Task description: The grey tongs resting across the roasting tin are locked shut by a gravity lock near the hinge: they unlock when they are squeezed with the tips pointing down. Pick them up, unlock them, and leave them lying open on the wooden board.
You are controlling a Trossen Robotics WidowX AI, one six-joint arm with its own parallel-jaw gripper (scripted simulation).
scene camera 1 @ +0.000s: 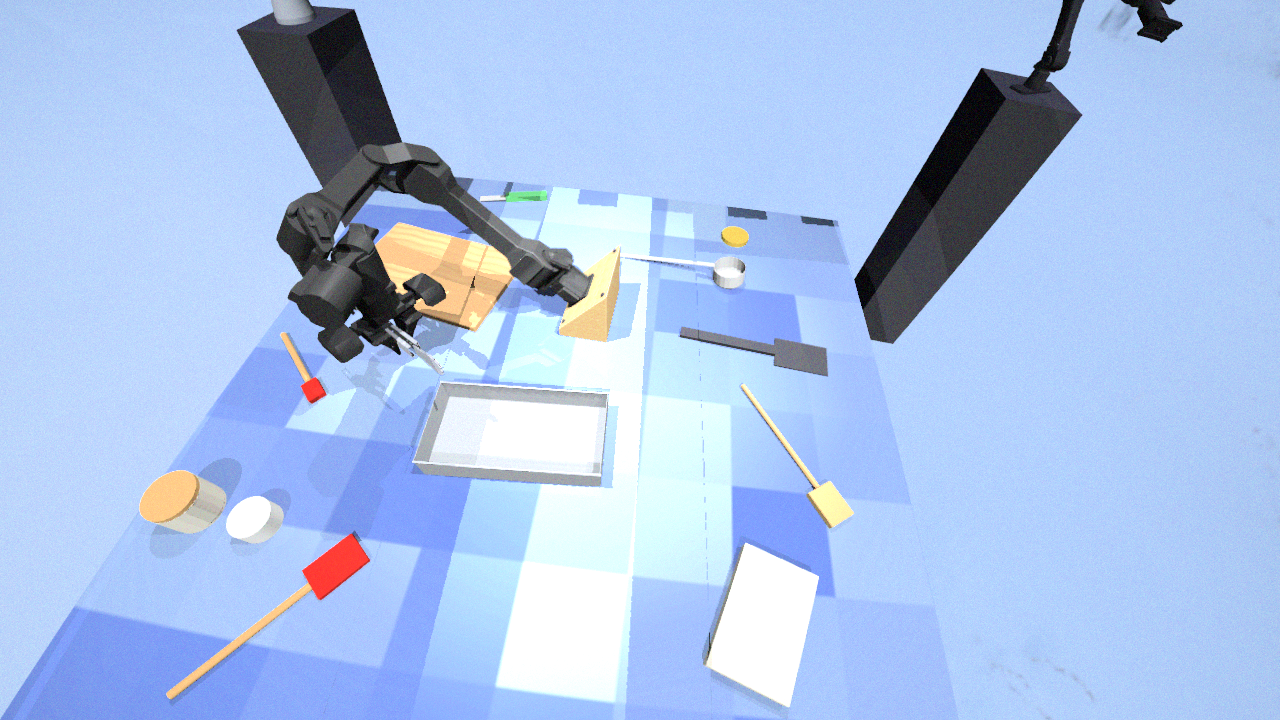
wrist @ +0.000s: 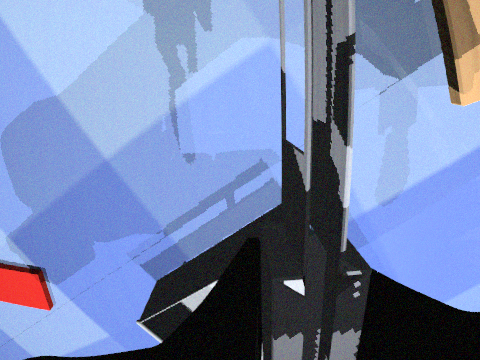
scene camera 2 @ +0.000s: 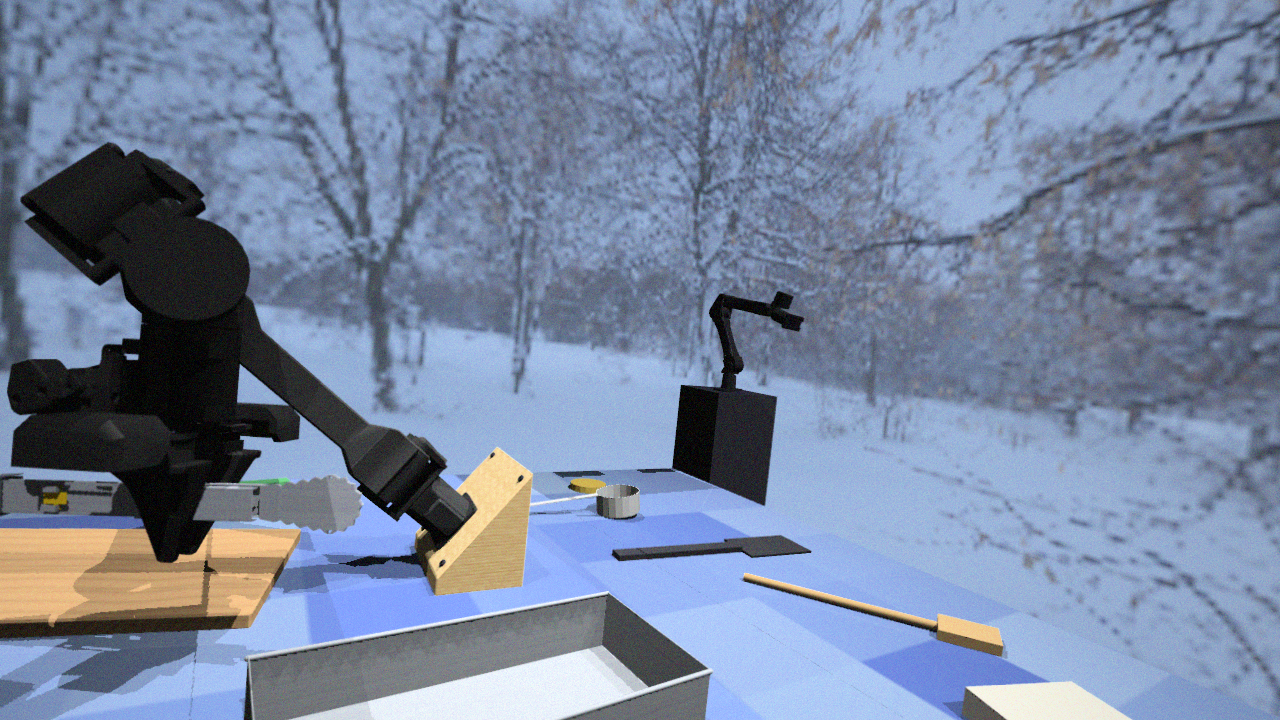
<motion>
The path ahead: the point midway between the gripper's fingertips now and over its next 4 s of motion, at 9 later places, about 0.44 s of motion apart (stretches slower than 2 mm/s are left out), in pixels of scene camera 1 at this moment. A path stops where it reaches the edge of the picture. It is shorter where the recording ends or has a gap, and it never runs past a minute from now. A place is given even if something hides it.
My gripper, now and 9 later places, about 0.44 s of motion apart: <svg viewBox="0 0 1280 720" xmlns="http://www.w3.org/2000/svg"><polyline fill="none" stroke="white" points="403,350 399,343 399,339 401,330 404,318 407,305 409,292 410,278 410,263 409,248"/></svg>
</motion>
